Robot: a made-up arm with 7 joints.
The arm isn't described. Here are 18 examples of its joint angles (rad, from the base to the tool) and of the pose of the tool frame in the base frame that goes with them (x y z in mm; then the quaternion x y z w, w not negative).
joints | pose
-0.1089 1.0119 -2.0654 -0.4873 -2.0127 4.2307 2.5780 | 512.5 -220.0 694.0 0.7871 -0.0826 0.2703 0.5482
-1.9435 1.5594 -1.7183 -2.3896 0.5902 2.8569 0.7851 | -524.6 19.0 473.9 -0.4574 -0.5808 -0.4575 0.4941
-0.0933 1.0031 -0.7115 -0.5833 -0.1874 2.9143 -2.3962 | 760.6 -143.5 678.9 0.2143 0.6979 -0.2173 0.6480
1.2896 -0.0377 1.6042 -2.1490 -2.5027 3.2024 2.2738 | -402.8 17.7 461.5 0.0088 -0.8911 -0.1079 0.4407
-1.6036 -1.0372 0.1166 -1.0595 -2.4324 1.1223 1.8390 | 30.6 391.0 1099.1 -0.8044 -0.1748 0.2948 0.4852
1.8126 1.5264 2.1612 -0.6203 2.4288 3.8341 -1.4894 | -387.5 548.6 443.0 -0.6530 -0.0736 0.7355 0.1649
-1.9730 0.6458 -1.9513 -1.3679 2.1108 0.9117 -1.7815 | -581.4 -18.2 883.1 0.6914 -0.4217 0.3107 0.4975
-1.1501 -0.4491 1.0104 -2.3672 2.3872 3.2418 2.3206 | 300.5 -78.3 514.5 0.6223 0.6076 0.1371 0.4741
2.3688 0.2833 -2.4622 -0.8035 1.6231 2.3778 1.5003 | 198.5 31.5 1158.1 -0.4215 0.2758 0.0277 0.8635
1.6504 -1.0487 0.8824 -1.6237 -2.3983 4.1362 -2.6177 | -295.6 -258.1 691.8 -0.3593 -0.7622 -0.0361 0.5373
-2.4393 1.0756 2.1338 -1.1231 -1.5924 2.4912 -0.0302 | -90.7 -526.0 933.3 0.6070 -0.3241 0.5238 0.5022
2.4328 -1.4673 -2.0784 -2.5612 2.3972 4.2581 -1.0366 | 267.8 55.2 181.4 0.7945 -0.3093 -0.4902 0.1814
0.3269 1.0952 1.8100 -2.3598 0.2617 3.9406 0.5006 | 61.5 452.3 518.9 -0.6896 -0.0518 0.2013 0.6937
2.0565 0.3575 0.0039 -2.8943 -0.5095 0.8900 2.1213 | -39.9 158.5 145.6 0.3715 0.1101 0.6364 0.6670
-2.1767 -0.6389 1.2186 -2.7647 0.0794 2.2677 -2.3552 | 237.8 -337.5 388.4 -0.7944 -0.5359 0.2488 0.1408
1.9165 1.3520 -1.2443 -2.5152 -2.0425 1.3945 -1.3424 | 410.3 171.9 201.6 -0.3014 -0.0214 -0.7351 0.6068
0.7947 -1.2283 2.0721 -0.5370 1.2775 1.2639 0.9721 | -763.1 -453.9 458.1 0.2842 0.9392 -0.0436 0.1879
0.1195 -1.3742 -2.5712 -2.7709 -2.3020 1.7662 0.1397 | 69.0 -187.3 46.1 -0.9724 0.1527 0.1535 0.0870
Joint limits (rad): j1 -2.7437..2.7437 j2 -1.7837..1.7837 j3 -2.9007..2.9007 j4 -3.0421..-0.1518 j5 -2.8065..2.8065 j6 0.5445..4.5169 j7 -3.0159..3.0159
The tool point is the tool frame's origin. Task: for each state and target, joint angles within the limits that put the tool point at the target. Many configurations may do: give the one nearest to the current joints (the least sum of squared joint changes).
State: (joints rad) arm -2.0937 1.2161 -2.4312 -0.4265 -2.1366 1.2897 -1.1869
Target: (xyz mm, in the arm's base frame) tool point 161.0 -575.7 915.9
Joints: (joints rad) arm -1.2675 1.3628 -2.9007 -1.0521 -1.8784 0.7487 -1.1869
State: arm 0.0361 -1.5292 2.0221 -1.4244 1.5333 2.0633 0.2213
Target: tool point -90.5 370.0 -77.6
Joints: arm 0.0103 -1.6672 2.4920 -2.2054 1.6323 2.0196 0.2213
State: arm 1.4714 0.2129 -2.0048 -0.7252 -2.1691 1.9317 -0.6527
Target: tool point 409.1 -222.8 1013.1
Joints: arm 1.3700 0.1210 -2.1306 -1.0413 -2.2283 2.1010 -0.6527
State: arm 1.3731 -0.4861 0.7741 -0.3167 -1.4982 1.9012 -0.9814
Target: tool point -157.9 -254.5 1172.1
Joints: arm 1.3950 -0.3587 0.7535 -0.2211 -1.5164 2.0273 -0.9814
